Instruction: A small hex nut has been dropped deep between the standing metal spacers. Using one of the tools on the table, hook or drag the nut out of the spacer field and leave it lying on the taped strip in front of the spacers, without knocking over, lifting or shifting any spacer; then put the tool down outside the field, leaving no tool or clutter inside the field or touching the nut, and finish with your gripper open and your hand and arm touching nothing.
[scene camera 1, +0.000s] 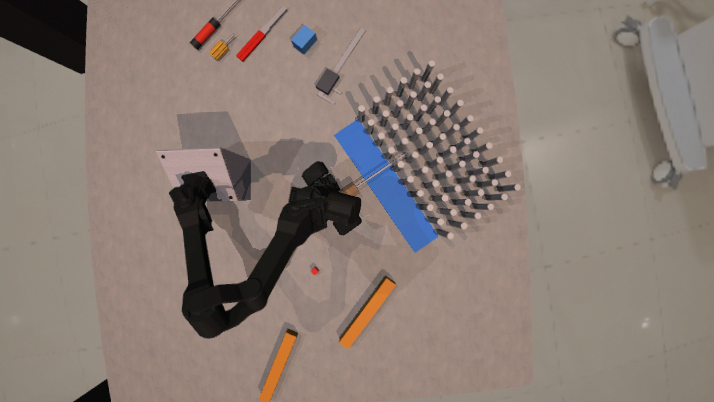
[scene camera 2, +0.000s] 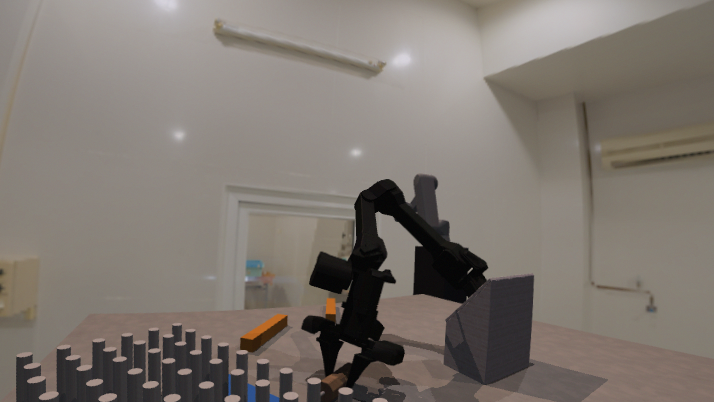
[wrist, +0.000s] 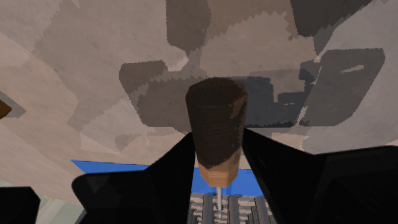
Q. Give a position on a hook tool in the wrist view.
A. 217, 108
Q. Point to my gripper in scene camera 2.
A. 337, 385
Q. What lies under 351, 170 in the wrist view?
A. My gripper.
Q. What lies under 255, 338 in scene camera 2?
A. An orange bar.
